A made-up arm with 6 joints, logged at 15 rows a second.
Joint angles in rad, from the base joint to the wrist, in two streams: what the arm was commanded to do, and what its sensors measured. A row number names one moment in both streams.
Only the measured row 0 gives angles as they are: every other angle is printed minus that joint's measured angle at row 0.
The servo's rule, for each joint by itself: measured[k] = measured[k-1] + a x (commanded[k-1-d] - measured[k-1]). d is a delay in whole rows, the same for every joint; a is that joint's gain. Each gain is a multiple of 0.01, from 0.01 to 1. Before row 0 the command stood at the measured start. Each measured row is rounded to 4 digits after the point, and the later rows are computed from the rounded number. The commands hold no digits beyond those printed.
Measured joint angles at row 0: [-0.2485, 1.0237, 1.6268, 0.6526, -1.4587, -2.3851]
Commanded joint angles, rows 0 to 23: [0.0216, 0.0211, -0.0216, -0.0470, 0.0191, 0.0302]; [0.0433, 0.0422, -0.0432, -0.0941, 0.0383, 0.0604]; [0.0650, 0.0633, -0.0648, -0.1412, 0.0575, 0.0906]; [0.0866, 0.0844, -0.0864, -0.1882, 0.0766, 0.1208]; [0.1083, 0.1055, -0.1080, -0.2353, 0.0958, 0.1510]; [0.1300, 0.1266, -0.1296, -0.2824, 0.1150, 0.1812]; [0.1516, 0.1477, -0.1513, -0.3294, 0.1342, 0.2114]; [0.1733, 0.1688, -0.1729, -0.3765, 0.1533, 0.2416]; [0.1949, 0.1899, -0.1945, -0.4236, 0.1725, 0.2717]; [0.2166, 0.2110, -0.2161, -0.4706, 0.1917, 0.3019]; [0.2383, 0.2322, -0.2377, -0.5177, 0.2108, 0.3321]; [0.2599, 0.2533, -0.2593, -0.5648, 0.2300, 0.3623]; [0.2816, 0.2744, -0.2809, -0.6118, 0.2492, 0.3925]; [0.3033, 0.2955, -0.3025, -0.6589, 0.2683, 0.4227]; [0.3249, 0.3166, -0.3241, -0.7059, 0.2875, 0.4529]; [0.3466, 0.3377, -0.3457, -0.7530, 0.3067, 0.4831]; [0.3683, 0.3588, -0.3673, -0.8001, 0.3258, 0.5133]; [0.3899, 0.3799, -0.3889, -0.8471, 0.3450, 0.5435]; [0.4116, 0.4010, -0.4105, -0.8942, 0.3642, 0.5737]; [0.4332, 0.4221, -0.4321, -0.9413, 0.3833, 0.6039]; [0.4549, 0.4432, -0.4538, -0.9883, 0.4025, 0.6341]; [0.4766, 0.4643, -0.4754, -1.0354, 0.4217, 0.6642]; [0.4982, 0.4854, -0.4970, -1.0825, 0.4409, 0.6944]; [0.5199, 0.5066, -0.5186, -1.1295, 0.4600, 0.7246]
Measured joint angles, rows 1 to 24: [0.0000, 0.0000, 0.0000, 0.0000, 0.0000, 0.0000]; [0.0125, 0.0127, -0.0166, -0.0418, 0.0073, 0.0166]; [0.0304, 0.0304, -0.0371, -0.0883, 0.0191, 0.0407]; [0.0505, 0.0501, -0.0584, -0.1354, 0.0337, 0.0681]; [0.0714, 0.0707, -0.0800, -0.1824, 0.0500, 0.0971]; [0.0928, 0.0916, -0.1016, -0.2295, 0.0674, 0.1267]; [0.1144, 0.1126, -0.1232, -0.2766, 0.0855, 0.1567]; [0.1360, 0.1337, -0.1448, -0.3236, 0.1040, 0.1868]; [0.1576, 0.1548, -0.1664, -0.3707, 0.1227, 0.2169]; [0.1792, 0.1759, -0.1880, -0.4178, 0.1416, 0.2470]; [0.2009, 0.1970, -0.2096, -0.4648, 0.1606, 0.2772]; [0.2226, 0.2181, -0.2312, -0.5119, 0.1797, 0.3074]; [0.2442, 0.2392, -0.2528, -0.5590, 0.1988, 0.3376]; [0.2659, 0.2603, -0.2744, -0.6060, 0.2180, 0.3678]; [0.2876, 0.2814, -0.2960, -0.6531, 0.2371, 0.3980]; [0.3092, 0.3025, -0.3176, -0.7001, 0.2563, 0.4282]; [0.3309, 0.3236, -0.3392, -0.7472, 0.2755, 0.4584]; [0.3526, 0.3447, -0.3608, -0.7943, 0.2946, 0.4886]; [0.3742, 0.3658, -0.3824, -0.8413, 0.3138, 0.5188]; [0.3959, 0.3869, -0.4040, -0.8884, 0.3330, 0.5490]; [0.4175, 0.4080, -0.4256, -0.9355, 0.3521, 0.5792]; [0.4392, 0.4291, -0.4473, -0.9825, 0.3713, 0.6094]; [0.4609, 0.4502, -0.4689, -1.0296, 0.3905, 0.6395]; [0.4825, 0.4713, -0.4905, -1.0767, 0.4097, 0.6697]
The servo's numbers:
d 1
a 0.58 0.60 0.77 0.89 0.38 0.55

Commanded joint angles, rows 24 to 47: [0.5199, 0.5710, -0.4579, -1.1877, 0.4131, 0.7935]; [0.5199, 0.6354, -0.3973, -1.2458, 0.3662, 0.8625]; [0.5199, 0.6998, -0.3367, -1.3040, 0.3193, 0.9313]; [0.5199, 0.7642, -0.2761, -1.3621, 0.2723, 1.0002]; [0.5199, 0.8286, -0.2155, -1.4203, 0.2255, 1.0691]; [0.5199, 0.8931, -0.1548, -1.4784, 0.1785, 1.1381]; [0.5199, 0.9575, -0.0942, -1.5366, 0.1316, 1.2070]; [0.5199, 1.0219, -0.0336, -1.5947, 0.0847, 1.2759]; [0.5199, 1.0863, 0.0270, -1.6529, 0.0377, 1.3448]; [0.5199, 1.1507, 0.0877, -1.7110, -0.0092, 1.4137]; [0.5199, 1.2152, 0.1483, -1.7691, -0.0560, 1.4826]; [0.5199, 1.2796, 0.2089, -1.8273, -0.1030, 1.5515]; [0.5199, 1.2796, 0.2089, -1.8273, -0.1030, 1.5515]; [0.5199, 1.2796, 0.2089, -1.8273, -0.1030, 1.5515]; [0.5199, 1.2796, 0.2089, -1.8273, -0.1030, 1.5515]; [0.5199, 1.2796, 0.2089, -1.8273, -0.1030, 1.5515]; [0.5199, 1.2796, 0.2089, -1.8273, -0.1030, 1.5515]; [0.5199, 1.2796, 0.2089, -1.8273, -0.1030, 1.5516]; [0.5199, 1.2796, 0.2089, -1.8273, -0.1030, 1.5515]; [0.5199, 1.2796, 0.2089, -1.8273, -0.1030, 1.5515]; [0.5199, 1.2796, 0.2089, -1.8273, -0.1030, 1.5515]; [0.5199, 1.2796, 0.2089, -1.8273, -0.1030, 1.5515]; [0.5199, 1.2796, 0.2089, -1.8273, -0.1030, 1.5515]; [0.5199, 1.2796, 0.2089, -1.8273, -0.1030, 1.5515]
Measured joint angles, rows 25 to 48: [0.5042, 0.4925, -0.5121, -1.1237, 0.4288, 0.6999]; [0.5133, 0.5396, -0.4704, -1.1807, 0.4228, 0.7514]; [0.5171, 0.5971, -0.4141, -1.2386, 0.4013, 0.8125]; [0.5187, 0.6587, -0.3545, -1.2968, 0.3701, 0.8778]; [0.5194, 0.7220, -0.2941, -1.3549, 0.3329, 0.9451]; [0.5197, 0.7860, -0.2336, -1.4131, 0.2921, 1.0133]; [0.5198, 0.8503, -0.1729, -1.4712, 0.2489, 1.0819]; [0.5199, 0.9146, -0.1123, -1.5294, 0.2043, 1.1507]; [0.5199, 0.9790, -0.0517, -1.5875, 0.1589, 1.2196]; [0.5199, 1.0434, 0.0089, -1.6457, 0.1128, 1.2885]; [0.5199, 1.1078, 0.0696, -1.7038, 0.0664, 1.3574]; [0.5199, 1.1722, 0.1302, -1.7619, 0.0199, 1.4263]; [0.5199, 1.2366, 0.1908, -1.8201, -0.0268, 1.4952]; [0.5199, 1.2624, 0.2047, -1.8265, -0.0558, 1.5262]; [0.5199, 1.2727, 0.2079, -1.8272, -0.0737, 1.5401]; [0.5199, 1.2768, 0.2087, -1.8273, -0.0848, 1.5464]; [0.5199, 1.2785, 0.2089, -1.8273, -0.0917, 1.5492]; [0.5199, 1.2792, 0.2089, -1.8273, -0.0960, 1.5505]; [0.5199, 1.2794, 0.2089, -1.8273, -0.0987, 1.5511]; [0.5199, 1.2795, 0.2089, -1.8273, -0.1003, 1.5513]; [0.5199, 1.2796, 0.2089, -1.8273, -0.1013, 1.5514]; [0.5199, 1.2796, 0.2089, -1.8273, -0.1019, 1.5515]; [0.5199, 1.2796, 0.2089, -1.8273, -0.1023, 1.5515]; [0.5199, 1.2796, 0.2089, -1.8273, -0.1026, 1.5515]
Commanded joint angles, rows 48 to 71: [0.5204, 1.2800, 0.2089, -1.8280, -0.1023, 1.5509]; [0.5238, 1.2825, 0.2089, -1.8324, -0.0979, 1.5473]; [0.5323, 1.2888, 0.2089, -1.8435, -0.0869, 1.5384]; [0.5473, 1.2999, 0.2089, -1.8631, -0.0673, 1.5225]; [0.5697, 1.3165, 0.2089, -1.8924, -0.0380, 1.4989]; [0.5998, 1.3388, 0.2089, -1.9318, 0.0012, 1.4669]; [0.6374, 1.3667, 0.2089, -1.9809, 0.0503, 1.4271]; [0.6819, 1.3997, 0.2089, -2.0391, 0.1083, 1.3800]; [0.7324, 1.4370, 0.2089, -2.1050, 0.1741, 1.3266]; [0.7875, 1.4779, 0.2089, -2.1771, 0.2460, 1.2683]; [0.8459, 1.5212, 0.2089, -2.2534, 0.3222, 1.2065]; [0.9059, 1.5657, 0.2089, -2.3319, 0.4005, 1.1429]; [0.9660, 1.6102, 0.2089, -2.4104, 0.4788, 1.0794]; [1.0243, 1.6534, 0.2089, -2.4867, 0.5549, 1.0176]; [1.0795, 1.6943, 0.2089, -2.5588, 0.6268, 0.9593]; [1.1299, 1.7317, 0.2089, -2.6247, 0.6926, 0.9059]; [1.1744, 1.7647, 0.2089, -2.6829, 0.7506, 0.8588]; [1.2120, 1.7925, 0.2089, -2.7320, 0.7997, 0.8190]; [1.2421, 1.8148, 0.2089, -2.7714, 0.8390, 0.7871]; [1.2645, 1.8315, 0.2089, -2.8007, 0.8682, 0.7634]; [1.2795, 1.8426, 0.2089, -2.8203, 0.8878, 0.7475]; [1.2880, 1.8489, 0.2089, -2.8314, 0.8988, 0.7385]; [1.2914, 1.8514, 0.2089, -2.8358, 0.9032, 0.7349]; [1.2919, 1.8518, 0.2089, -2.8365, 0.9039, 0.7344]
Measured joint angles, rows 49 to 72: [0.5199, 1.2796, 0.2089, -1.8273, -0.1028, 1.5515]; [0.5202, 1.2798, 0.2089, -1.8279, -0.1026, 1.5512]; [0.5223, 1.2814, 0.2089, -1.8319, -0.1008, 1.5491]; [0.5281, 1.2858, 0.2089, -1.8422, -0.0955, 1.5432]; [0.5392, 1.2943, 0.2089, -1.8608, -0.0848, 1.5318]; [0.5569, 1.3076, 0.2089, -1.8889, -0.0670, 1.5137]; [0.5818, 1.3263, 0.2089, -1.9271, -0.0411, 1.4880]; [0.6140, 1.3505, 0.2089, -1.9750, -0.0064, 1.4545]; [0.6534, 1.3800, 0.2089, -2.0320, 0.0372, 1.4135]; [0.6992, 1.4142, 0.2089, -2.0970, 0.0892, 1.3657]; [0.7504, 1.4524, 0.2089, -2.1683, 0.1488, 1.3121]; [0.8058, 1.4937, 0.2089, -2.2440, 0.2147, 1.2540]; [0.8639, 1.5369, 0.2089, -2.3222, 0.2853, 1.1929]; [0.9231, 1.5809, 0.2089, -2.4007, 0.3588, 1.1305]; [0.9818, 1.6244, 0.2089, -2.4772, 0.4333, 1.0684]; [1.0385, 1.6663, 0.2089, -2.5498, 0.5068, 1.0084]; [1.0915, 1.7055, 0.2089, -2.6165, 0.5774, 0.9520]; [1.1396, 1.7410, 0.2089, -2.6756, 0.6432, 0.9007]; [1.1816, 1.7719, 0.2089, -2.7258, 0.7027, 0.8558]; [1.2167, 1.7976, 0.2089, -2.7664, 0.7545, 0.8180]; [1.2444, 1.8179, 0.2089, -2.7969, 0.7977, 0.7880]; [1.2648, 1.8327, 0.2089, -2.8177, 0.8319, 0.7657]; [1.2783, 1.8424, 0.2089, -2.8299, 0.8573, 0.7507]; [1.2859, 1.8478, 0.2089, -2.8352, 0.8747, 0.7420]
